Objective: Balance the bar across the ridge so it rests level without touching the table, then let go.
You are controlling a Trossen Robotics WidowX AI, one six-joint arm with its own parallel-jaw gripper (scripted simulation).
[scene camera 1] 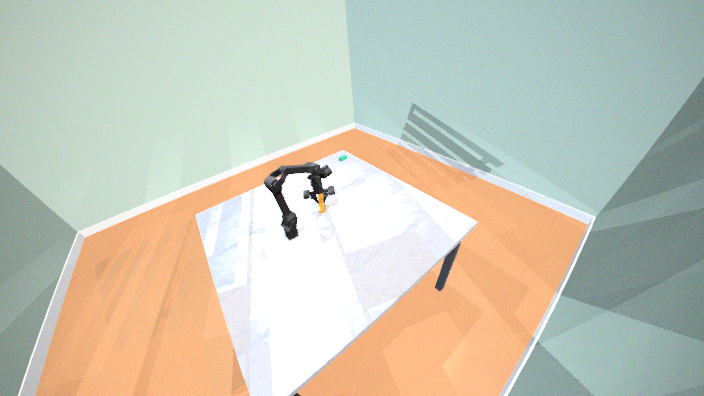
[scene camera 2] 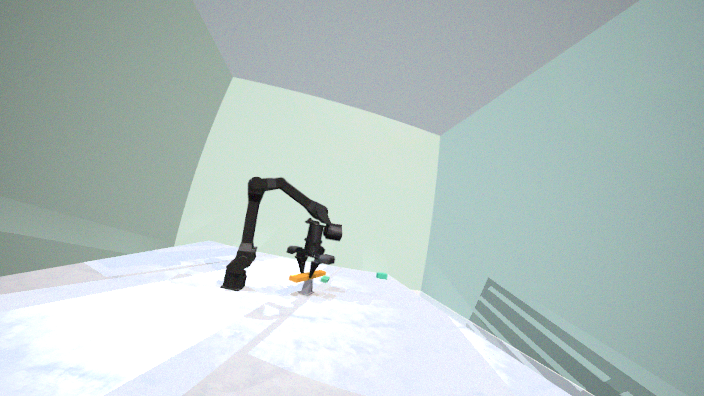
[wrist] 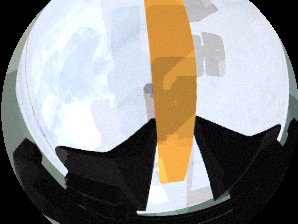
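Observation:
You'd see my gripper (scene camera 2: 305, 276) and (wrist: 174, 121), and it's holding an orange bar.

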